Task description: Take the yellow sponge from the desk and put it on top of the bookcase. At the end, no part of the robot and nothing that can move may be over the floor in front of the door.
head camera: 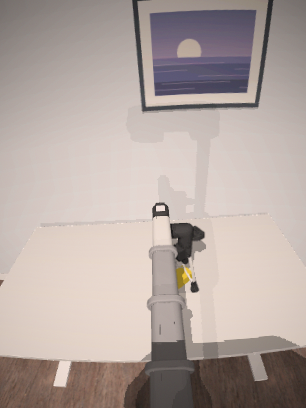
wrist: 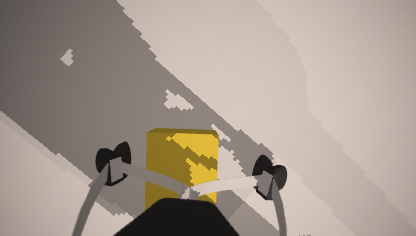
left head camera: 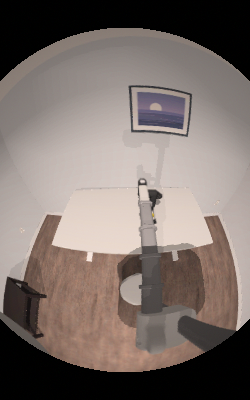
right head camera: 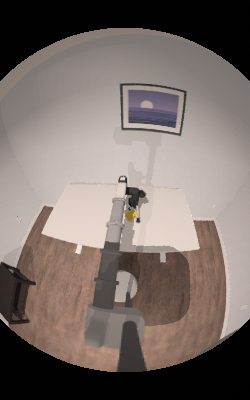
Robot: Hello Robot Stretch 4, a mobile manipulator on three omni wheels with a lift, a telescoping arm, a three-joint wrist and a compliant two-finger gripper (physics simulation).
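Places are measured from the robot's base along level axes (x right, y ahead, z up), in centimetres.
Where they show: gripper, fingertip midpoint: (head camera: 183,279) (wrist: 194,162) (right head camera: 133,215); robot's base at its link origin: (left head camera: 136,288) (right head camera: 120,285).
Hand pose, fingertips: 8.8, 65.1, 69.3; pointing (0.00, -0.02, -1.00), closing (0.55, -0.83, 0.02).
Each offset is from my fingertips to the centre of the thing, as dx, dy, dz. "spot": to the spot under its first point. Level surfaces: height alone.
The yellow sponge @(-1.8, +0.0, +2.1) (head camera: 181,278) (left head camera: 153,215) (right head camera: 131,215) (wrist: 165,160) lies on the pale desk @(dz -0.1) (head camera: 90,290) (left head camera: 100,215) (right head camera: 75,210) (wrist: 370,100), partly in shadow. My gripper (wrist: 194,162) is open over the sponge. In the wrist view one fingertip is on each side of the sponge with a gap to both, and the sponge's long sides run along the view. The sponge's near end is hidden behind the gripper body. In the head camera view the arm hides part of the sponge and one finger. The bookcase and the door cannot be made out.
My extended arm (head camera: 165,277) reaches across the desk toward the wall. A framed picture (head camera: 200,75) hangs above the desk. A pale round-topped object (left head camera: 130,290) (right head camera: 126,286) stands on the floor near the arm. Dark furniture @(spot: -151.9, -122.5, -27.1) (left head camera: 20,300) (right head camera: 11,290) stands at the left.
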